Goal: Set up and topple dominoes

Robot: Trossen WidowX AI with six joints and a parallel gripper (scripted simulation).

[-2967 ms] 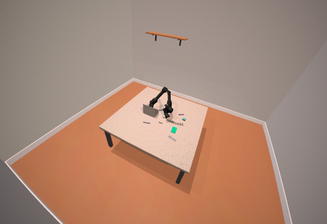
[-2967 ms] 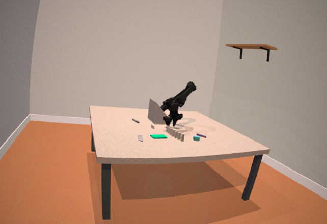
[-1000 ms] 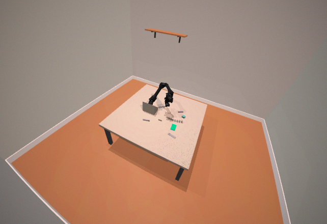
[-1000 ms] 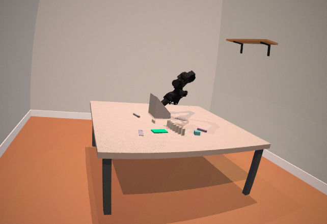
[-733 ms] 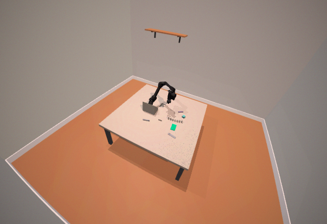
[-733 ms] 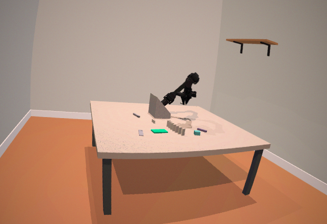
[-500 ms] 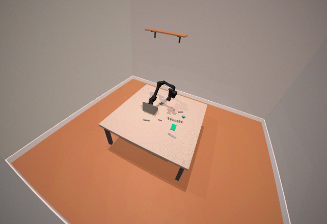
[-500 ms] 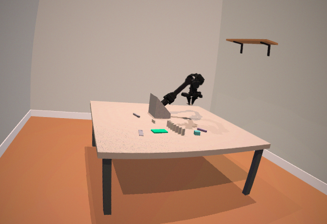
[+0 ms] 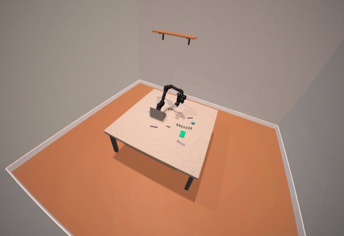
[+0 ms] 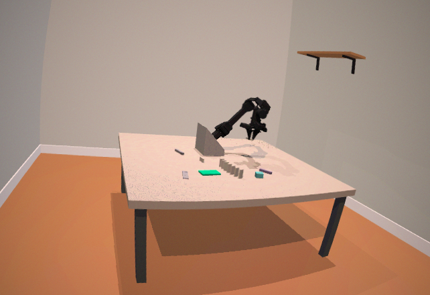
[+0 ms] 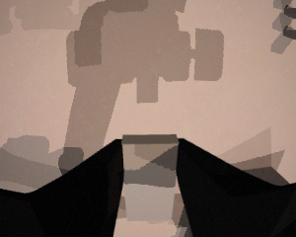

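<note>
Now: gripper tip 23 cm short of the purple bar, 4 cm to the right of it and 14 cm above it. Also, from my gripper tip: green flat card (28 cm ahead, 32 cm to the right, 14 cm below); then teal block (31 cm ahead, 4 cm to the right, 13 cm below).
</note>
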